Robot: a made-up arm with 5 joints.
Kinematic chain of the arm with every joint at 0, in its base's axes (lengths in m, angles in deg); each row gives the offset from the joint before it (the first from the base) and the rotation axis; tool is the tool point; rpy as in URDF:
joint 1: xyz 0 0 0.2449 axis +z
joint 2: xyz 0 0 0 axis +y
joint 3: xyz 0.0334 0 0.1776 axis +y
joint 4: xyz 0.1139 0 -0.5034 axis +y
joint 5: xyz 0.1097 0 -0.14 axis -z
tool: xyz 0 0 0 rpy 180 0 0
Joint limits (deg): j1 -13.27..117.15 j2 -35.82..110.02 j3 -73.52..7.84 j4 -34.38..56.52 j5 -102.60..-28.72
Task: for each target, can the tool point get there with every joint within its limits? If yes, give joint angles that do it. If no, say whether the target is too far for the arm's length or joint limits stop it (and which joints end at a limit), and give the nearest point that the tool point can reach.
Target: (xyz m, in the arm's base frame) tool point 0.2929 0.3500 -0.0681
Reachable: yes | joints 50.08 -18.32 -17.73 42.91 -61.01
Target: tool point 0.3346 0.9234 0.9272
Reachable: no: too far | nearest point 0.2084 0.5752 0.6699 | short by 0.451 m
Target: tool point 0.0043 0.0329 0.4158
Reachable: no: joint limits stop it (at a limit: joint 1, joint 2, joint 3, joint 4) | nearest point -0.4533 0.1069 0.4158 | short by 0.464 m
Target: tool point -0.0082 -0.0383 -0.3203
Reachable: yes | joints 77.92 67.44 -22.22 -27.23 -58.49
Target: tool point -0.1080 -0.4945 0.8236
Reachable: no: joint limits stop it (at a limit: joint 2, joint 3, joint 4) | nearest point -0.0994 -0.4550 0.4158 | short by 0.410 m
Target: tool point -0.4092 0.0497 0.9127
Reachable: no: joint limits stop it (at a limit: joint 1, joint 2, joint 3, joint 4) | nearest point -0.1619 0.3157 0.8604 | short by 0.367 m
